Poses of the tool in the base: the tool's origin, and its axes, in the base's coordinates. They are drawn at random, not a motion.
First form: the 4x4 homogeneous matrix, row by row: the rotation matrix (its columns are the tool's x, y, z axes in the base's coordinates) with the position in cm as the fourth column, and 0 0 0 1 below. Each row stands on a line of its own.
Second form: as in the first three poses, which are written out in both.
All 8 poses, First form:
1:
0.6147 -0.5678 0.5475 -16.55
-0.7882 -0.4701 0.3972 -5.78
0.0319 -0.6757 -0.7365 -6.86
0 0 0 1
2:
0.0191 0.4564 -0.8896 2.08
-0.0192 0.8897 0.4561 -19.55
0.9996 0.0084 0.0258 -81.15
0 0 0 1
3:
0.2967 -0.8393 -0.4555 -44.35
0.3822 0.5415 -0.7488 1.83
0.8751 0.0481 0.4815 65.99
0 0 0 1
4:
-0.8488 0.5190 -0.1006 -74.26
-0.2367 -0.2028 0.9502 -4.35
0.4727 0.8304 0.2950 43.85
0 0 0 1
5:
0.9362 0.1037 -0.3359 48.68
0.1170 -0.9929 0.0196 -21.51
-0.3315 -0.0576 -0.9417 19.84
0 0 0 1
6:
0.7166 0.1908 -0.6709 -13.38
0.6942 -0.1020 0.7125 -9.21
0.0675 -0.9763 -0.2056 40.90
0 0 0 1
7:
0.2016 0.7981 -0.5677 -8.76
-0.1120 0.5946 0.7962 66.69
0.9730 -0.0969 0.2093 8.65
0 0 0 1
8:
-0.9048 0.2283 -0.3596 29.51
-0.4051 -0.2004 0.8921 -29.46
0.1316 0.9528 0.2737 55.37
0 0 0 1
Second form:
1:
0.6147 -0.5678 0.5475 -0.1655
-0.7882 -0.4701 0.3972 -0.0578
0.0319 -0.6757 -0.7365 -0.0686
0 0 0 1

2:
0.0191 0.4564 -0.8896 0.0208
-0.0192 0.8897 0.4561 -0.1955
0.9996 0.0084 0.0258 -0.8115
0 0 0 1

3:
0.2967 -0.8393 -0.4555 -0.4435
0.3822 0.5415 -0.7488 0.0183
0.8751 0.0481 0.4815 0.6599
0 0 0 1

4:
-0.8488 0.5190 -0.1006 -0.7426
-0.2367 -0.2028 0.9502 -0.0435
0.4727 0.8304 0.2950 0.4385
0 0 0 1

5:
0.9362 0.1037 -0.3359 0.4868
0.1170 -0.9929 0.0196 -0.2151
-0.3315 -0.0576 -0.9417 0.1984
0 0 0 1

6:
0.7166 0.1908 -0.6709 -0.1338
0.6942 -0.1020 0.7125 -0.0921
0.0675 -0.9763 -0.2056 0.4090
0 0 0 1

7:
0.2016 0.7981 -0.5677 -0.0876
-0.1120 0.5946 0.7962 0.6669
0.9730 -0.0969 0.2093 0.0865
0 0 0 1

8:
-0.9048 0.2283 -0.3596 0.2951
-0.4051 -0.2004 0.8921 -0.2946
0.1316 0.9528 0.2737 0.5537
0 0 0 1

